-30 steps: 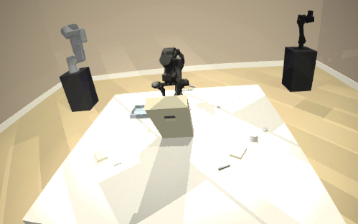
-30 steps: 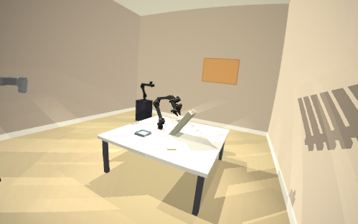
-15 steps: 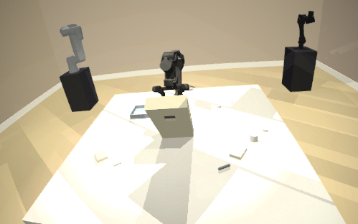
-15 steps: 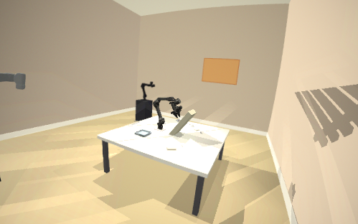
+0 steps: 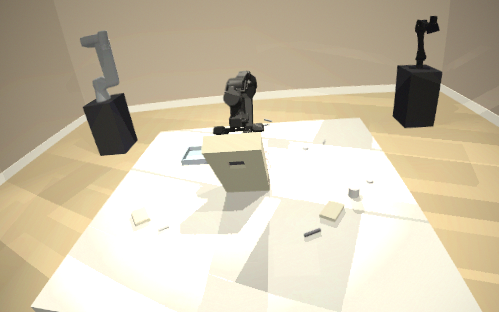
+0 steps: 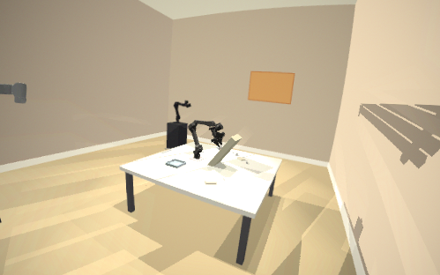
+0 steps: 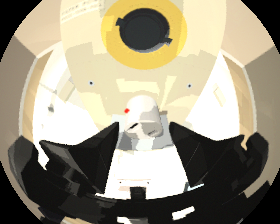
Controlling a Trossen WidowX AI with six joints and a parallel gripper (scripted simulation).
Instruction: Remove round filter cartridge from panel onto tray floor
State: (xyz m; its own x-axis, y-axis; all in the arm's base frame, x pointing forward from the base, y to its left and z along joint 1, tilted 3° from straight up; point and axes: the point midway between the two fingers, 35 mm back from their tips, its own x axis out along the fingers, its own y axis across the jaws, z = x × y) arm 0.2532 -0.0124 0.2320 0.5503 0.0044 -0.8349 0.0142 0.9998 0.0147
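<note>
The beige service panel is 5 cm ahead of my gripper tip and 3 cm below it. Round my gripper tip: round filter cartridge (1 cm ahead, 1 cm below); blue-grey tray (35 cm behind, 27 cm to the right, 19 cm below).
</note>
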